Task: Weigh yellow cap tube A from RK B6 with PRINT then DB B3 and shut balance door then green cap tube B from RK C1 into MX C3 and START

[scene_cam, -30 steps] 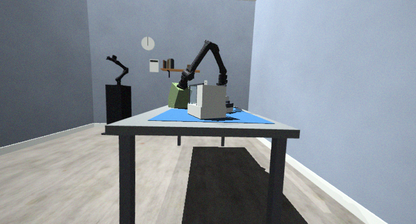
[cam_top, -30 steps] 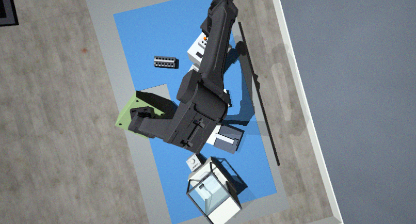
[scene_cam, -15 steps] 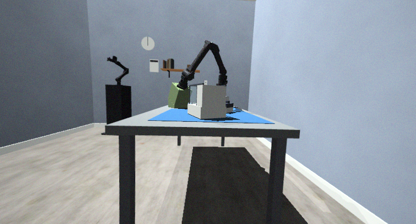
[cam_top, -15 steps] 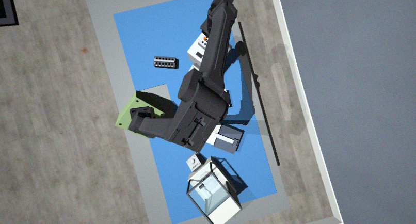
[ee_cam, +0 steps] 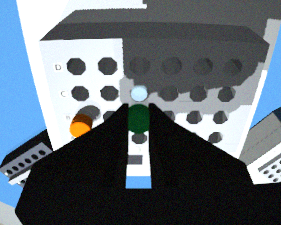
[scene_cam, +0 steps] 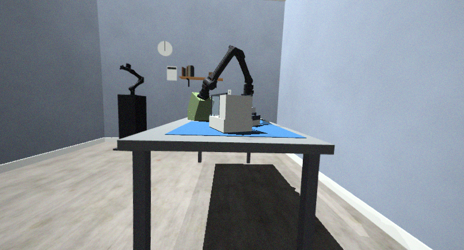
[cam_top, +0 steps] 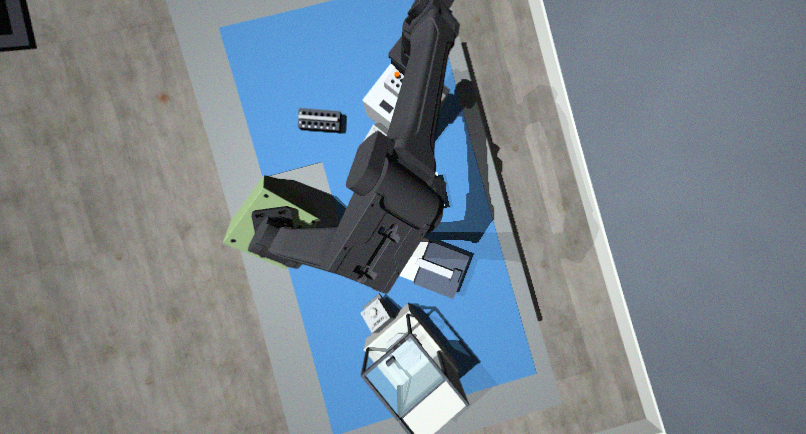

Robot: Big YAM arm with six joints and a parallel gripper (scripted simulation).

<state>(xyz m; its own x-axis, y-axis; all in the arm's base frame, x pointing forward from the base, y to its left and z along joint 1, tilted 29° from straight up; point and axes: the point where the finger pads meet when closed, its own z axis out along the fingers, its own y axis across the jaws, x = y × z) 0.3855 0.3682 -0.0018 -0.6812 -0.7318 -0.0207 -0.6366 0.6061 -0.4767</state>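
Now: the orange-capped tube 3 cm behind my hand, 2 cm to the left of it and 3 cm below it. Also, from my hand: magnet block MG: 29 cm behind, 2 cm to the right, 17 cm below; then dry block DB: 2 cm behind, 31 cm to the right, 16 cm below; then mixer's green start key: 13 cm behind, 13 cm to the right, 12 cm below.
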